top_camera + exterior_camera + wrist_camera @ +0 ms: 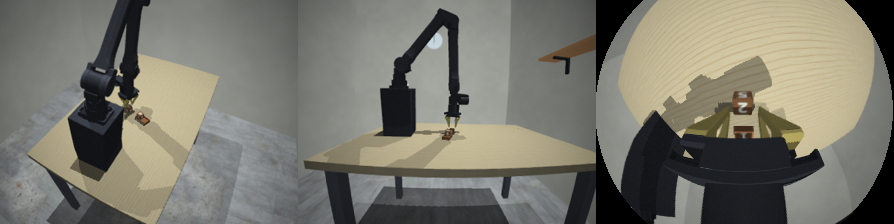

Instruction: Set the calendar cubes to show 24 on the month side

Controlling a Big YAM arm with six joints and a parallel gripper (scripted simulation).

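Right now my hand is 30 mm above the brown digit cube. From my hand the other things lie so: brown tray (100 mm to the right, 50 mm behind, 40 mm below).
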